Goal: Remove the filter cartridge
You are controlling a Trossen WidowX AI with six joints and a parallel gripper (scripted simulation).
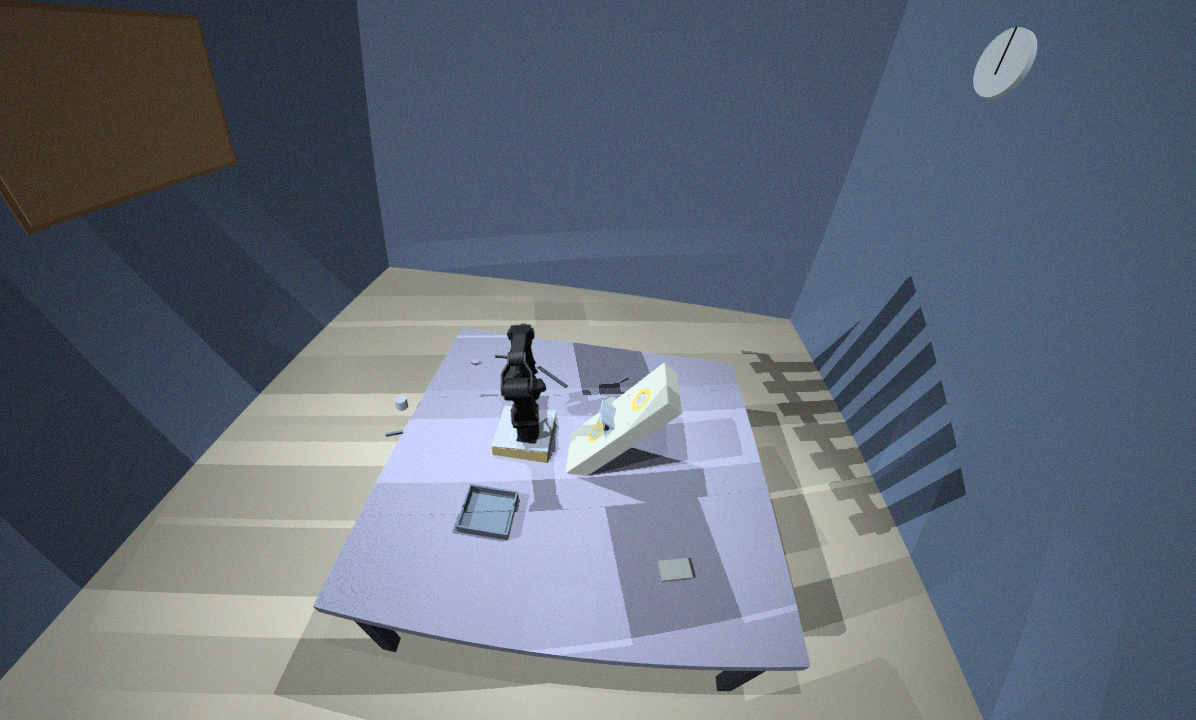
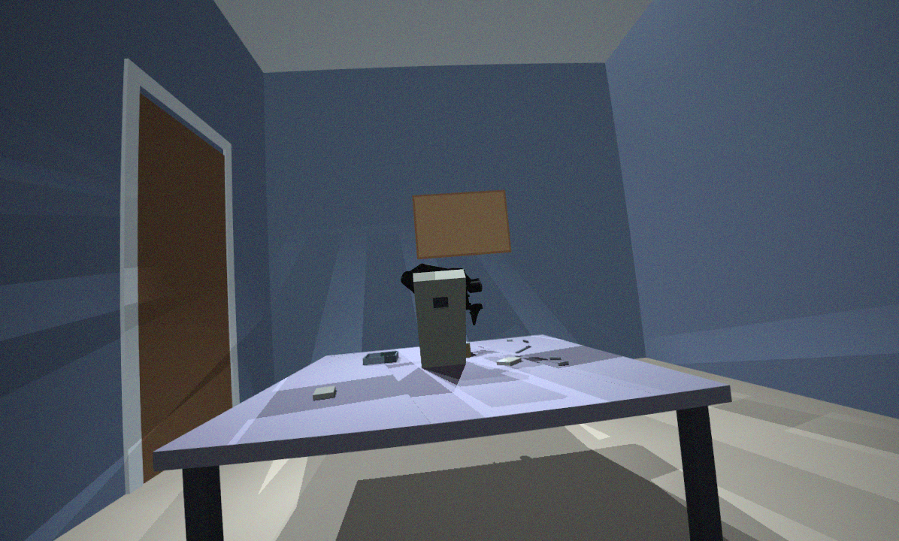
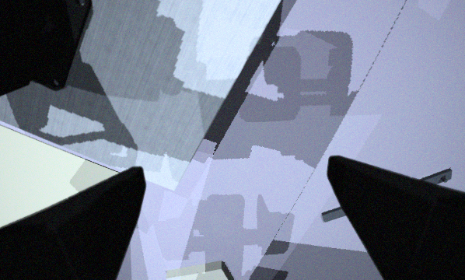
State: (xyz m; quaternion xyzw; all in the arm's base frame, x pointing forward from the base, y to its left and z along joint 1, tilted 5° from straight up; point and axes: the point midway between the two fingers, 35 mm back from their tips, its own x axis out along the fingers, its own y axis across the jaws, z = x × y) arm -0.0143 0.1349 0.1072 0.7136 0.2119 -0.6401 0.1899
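Right now the round filter cartridge is 37 cm ahead of my gripper tip, 12 cm to the right of it and 14 cm above it. Round my gripper tip: blue-floored tray 4 cm behind, 42 cm to the right, 12 cm below.
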